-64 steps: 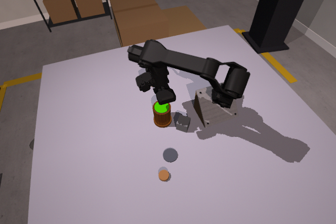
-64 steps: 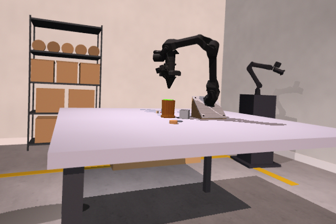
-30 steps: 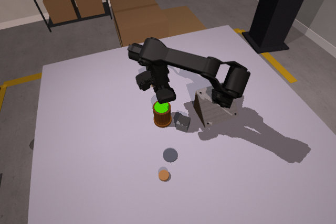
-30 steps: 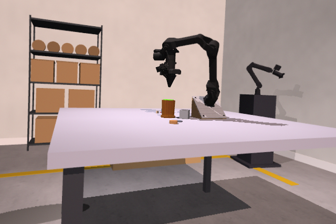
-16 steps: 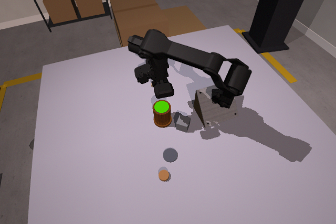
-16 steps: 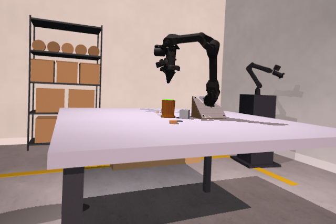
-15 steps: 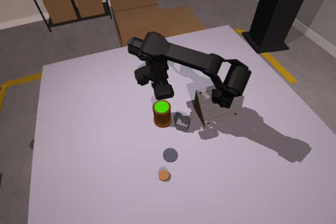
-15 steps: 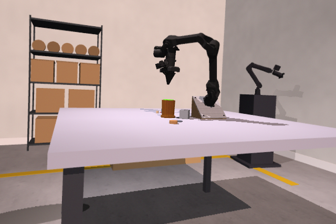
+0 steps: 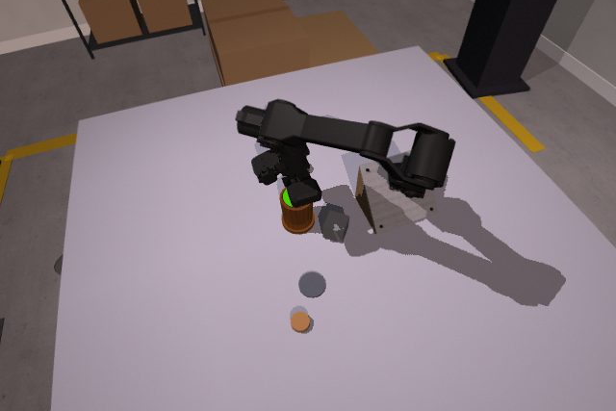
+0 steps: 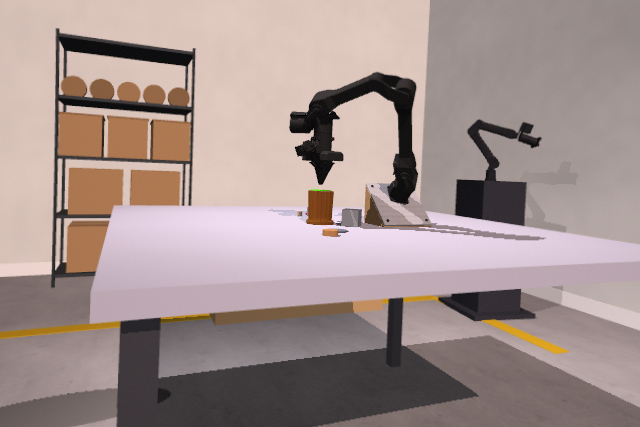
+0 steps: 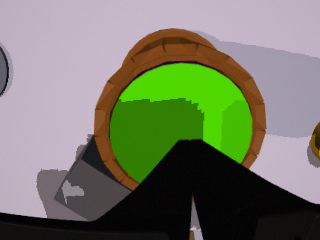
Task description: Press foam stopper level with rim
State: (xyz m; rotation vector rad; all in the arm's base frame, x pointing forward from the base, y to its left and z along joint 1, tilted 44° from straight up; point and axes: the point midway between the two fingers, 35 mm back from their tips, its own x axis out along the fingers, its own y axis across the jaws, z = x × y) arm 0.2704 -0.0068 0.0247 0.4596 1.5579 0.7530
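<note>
Right now the bright green foam stopper is 6 cm below my hand. From my hand the other things lie so: orange disc 26 cm to the left, 15 cm below, 4 cm ahead; grey cube 13 cm below, 9 cm behind, 6 cm to the left; dark grey disc 18 cm to the left, 15 cm below.
</note>
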